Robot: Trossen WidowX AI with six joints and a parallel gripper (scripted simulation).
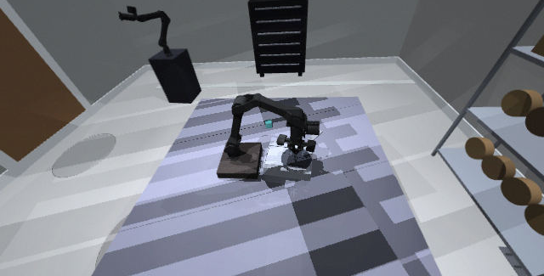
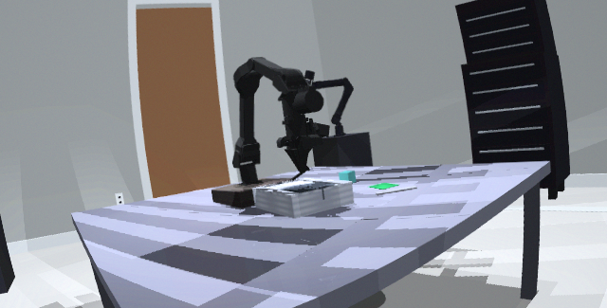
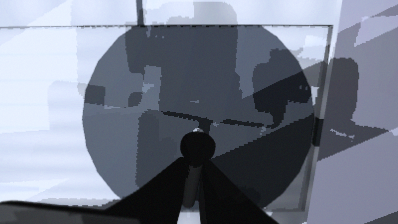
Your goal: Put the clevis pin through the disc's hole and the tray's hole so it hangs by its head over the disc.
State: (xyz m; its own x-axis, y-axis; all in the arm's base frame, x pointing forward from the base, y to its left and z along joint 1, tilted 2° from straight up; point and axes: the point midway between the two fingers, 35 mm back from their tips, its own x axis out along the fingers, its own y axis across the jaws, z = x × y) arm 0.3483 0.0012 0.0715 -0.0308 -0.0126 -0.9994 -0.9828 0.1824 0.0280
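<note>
My gripper tip is 40 mm above the disc. Also, from my gripper tip: pale flat bar: 110 mm ahead, 240 mm to the left, 100 mm below; steel tray: 40 mm behind, 10 mm to the left, 50 mm below; clevis pin: 10 mm to the right.
</note>
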